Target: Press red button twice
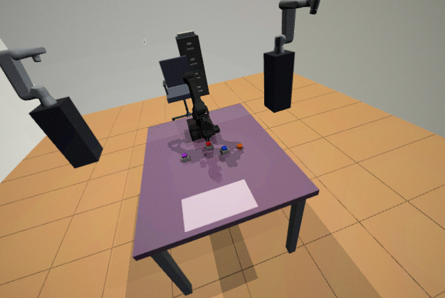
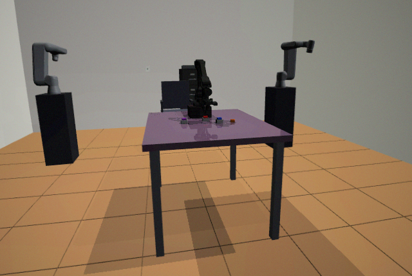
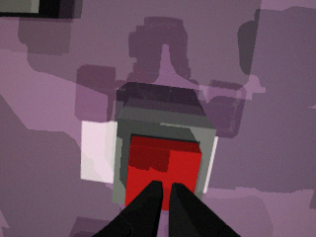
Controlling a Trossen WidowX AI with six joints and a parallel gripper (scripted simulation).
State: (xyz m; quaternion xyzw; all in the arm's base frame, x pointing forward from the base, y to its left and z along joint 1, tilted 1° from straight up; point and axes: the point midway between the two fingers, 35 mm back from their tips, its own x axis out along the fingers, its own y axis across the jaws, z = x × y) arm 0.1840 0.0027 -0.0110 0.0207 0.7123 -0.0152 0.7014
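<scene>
Right now the red button is 20 mm below my gripper tip. Round my gripper tip: purple button 40 mm ahead, 180 mm to the right, 20 mm below; then small orange block 100 mm ahead, 190 mm to the left, 40 mm below; then blue button 100 mm ahead, 90 mm to the left, 20 mm below.
</scene>
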